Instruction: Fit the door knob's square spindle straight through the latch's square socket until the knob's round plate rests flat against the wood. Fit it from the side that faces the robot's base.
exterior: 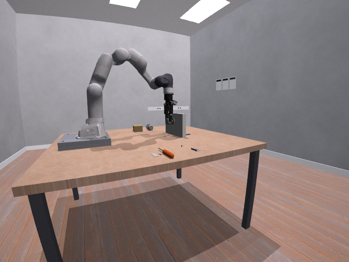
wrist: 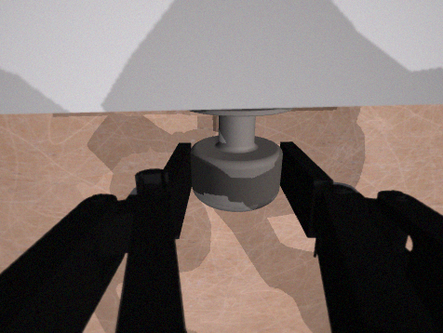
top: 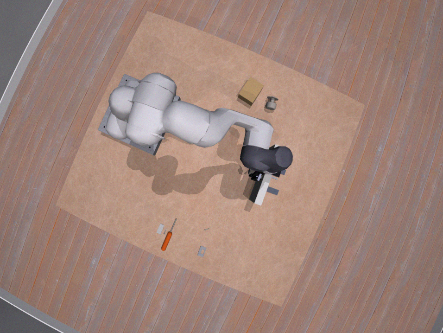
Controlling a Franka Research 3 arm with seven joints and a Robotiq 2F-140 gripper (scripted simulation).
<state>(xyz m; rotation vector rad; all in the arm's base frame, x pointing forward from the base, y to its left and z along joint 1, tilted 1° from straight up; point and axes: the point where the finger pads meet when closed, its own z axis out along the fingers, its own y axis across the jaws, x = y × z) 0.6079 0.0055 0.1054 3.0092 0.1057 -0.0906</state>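
The wood slab is 6 cm ahead of my hand and 4 cm below it.
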